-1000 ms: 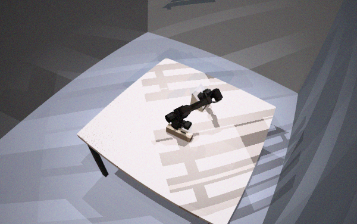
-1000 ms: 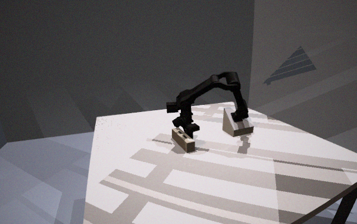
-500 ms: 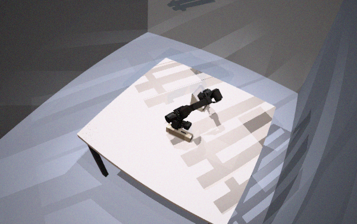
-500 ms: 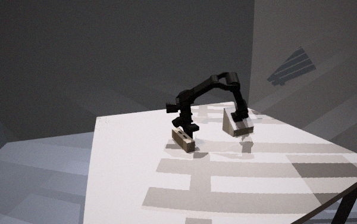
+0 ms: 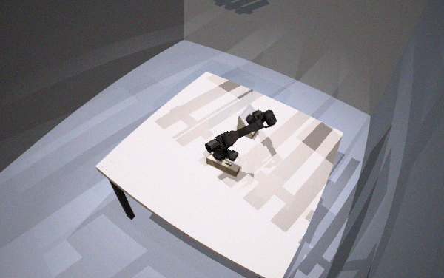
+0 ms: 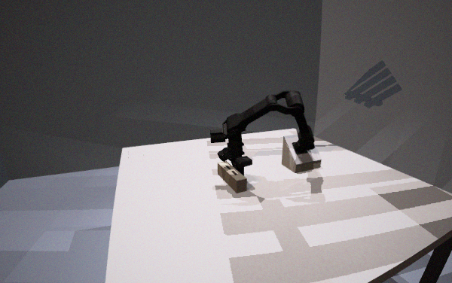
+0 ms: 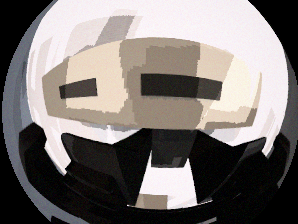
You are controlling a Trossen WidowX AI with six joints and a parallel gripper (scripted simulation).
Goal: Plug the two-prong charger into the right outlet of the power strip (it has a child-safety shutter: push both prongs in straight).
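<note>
Right now the black two-prong charger is 2 cm ahead of my gripper tip and 1 cm above it.
</note>
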